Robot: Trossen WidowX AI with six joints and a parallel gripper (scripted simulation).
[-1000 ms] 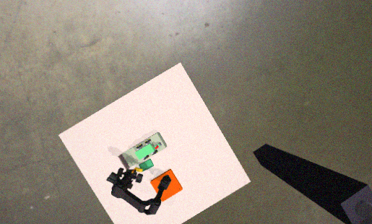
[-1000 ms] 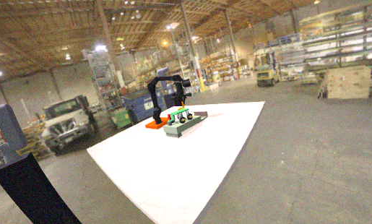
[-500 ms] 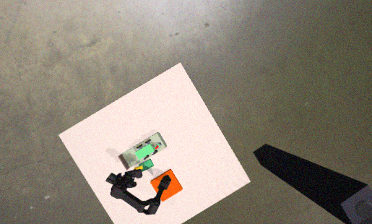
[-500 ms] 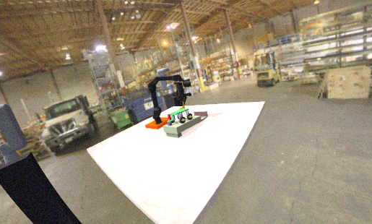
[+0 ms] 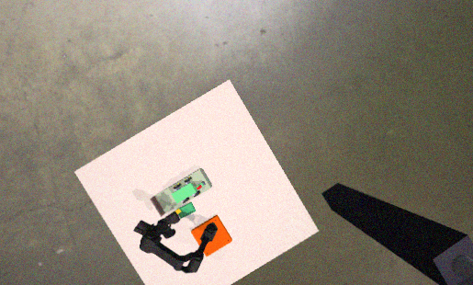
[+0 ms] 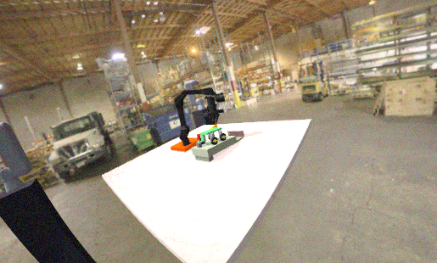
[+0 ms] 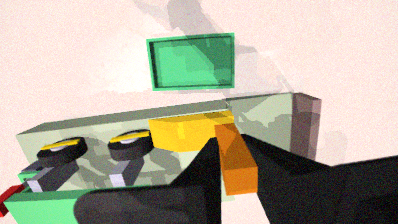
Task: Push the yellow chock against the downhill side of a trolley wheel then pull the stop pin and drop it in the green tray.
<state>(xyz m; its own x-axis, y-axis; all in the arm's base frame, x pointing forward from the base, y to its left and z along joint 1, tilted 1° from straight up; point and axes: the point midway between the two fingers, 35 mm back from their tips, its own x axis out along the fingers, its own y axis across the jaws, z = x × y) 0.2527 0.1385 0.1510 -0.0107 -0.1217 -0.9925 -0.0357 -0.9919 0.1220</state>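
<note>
Right now the red-headed stop pin is 260 mm to the right of my gripper tip, 60 mm ahead of it and 30 mm below it. From my gripper tip the other things lie so: yellow chock: 20 mm to the right, 10 mm below; then trolley: 150 mm to the right, 80 mm ahead, 40 mm below; then green tray: 160 mm below, 50 mm behind, 40 mm to the right.
</note>
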